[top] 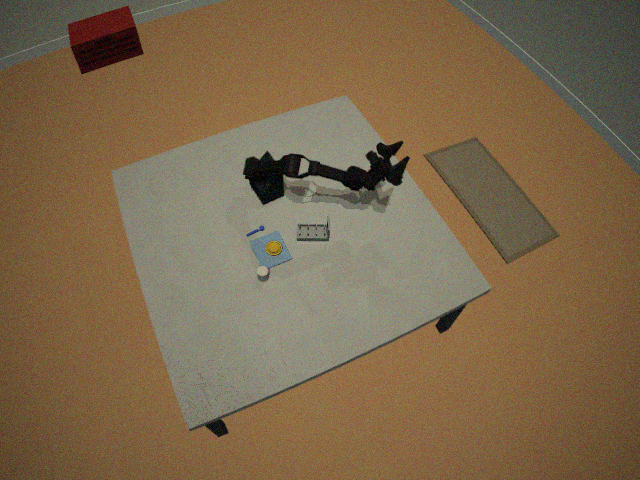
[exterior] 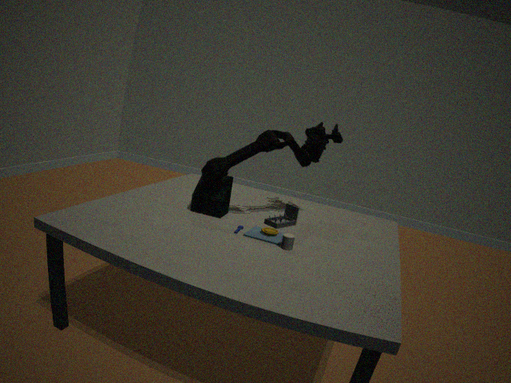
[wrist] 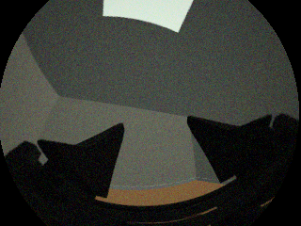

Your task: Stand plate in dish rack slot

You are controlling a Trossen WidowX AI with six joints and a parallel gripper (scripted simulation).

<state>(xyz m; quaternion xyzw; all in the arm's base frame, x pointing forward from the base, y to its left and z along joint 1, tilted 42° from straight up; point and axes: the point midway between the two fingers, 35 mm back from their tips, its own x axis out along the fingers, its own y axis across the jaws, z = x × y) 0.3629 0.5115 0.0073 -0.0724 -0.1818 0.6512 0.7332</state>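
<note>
My gripper tip is now 9 cm past the yellow plate, 49 cm to the left of it and 45 cm above it. Also, from my gripper tip: blue spoon (20 cm behind, 51 cm to the right, 46 cm below); light blue mat (9 cm behind, 50 cm to the right, 46 cm below); grey dish rack (9 cm behind, 31 cm to the right, 44 cm below).
</note>
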